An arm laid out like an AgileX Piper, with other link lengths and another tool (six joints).
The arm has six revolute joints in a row. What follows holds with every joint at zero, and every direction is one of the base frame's. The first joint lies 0.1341 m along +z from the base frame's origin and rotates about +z. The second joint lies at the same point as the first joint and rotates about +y. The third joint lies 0.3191 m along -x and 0.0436 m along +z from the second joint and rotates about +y. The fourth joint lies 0.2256 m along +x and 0.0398 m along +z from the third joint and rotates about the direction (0.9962, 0, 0.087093). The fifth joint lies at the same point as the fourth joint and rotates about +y. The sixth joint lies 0.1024 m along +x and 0.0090 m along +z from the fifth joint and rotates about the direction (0.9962, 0, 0.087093). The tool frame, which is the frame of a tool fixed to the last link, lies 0.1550 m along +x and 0.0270 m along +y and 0.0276 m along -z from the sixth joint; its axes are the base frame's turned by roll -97.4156, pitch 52.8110 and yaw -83.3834 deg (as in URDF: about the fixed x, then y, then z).
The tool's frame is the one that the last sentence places.
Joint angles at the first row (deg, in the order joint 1, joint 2, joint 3, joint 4, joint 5, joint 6):
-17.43, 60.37, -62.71, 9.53, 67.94, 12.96
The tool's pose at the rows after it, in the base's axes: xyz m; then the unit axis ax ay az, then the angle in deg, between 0 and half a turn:
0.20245 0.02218 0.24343 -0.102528 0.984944 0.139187 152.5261
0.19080 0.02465 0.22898 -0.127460 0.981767 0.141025 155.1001
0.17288 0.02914 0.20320 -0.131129 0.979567 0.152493 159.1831
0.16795 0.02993 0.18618 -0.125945 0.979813 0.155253 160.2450
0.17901 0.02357 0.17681 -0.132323 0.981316 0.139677 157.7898
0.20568 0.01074 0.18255 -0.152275 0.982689 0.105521 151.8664
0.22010 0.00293 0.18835 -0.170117 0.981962 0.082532 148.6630
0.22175 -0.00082 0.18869 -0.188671 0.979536 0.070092 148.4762
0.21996 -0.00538 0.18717 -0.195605 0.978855 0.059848 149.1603
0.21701 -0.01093 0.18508 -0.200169 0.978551 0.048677 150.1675
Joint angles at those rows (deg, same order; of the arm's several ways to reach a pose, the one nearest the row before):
-17.43, 60.37, -61.14, 11.20, 69.12, 10.11
-17.43, 60.04, -58.38, 11.41, 69.13, 6.61
-17.43, 59.72, -53.03, 11.41, 68.45, 5.05
-17.43, 59.58, -48.99, 11.41, 65.73, 4.85
-17.43, 59.58, -46.17, 11.32, 59.97, 3.65
-17.43, 59.58, -45.65, 11.32, 52.39, 1.37
-17.44, 59.58, -45.65, 11.32, 48.33, -0.67
-17.43, 59.58, -45.65, 10.95, 47.46, -2.73
-17.43, 59.58, -45.65, 9.67, 47.46, -3.07
-17.43, 59.58, -45.65, 7.95, 47.68, -2.96

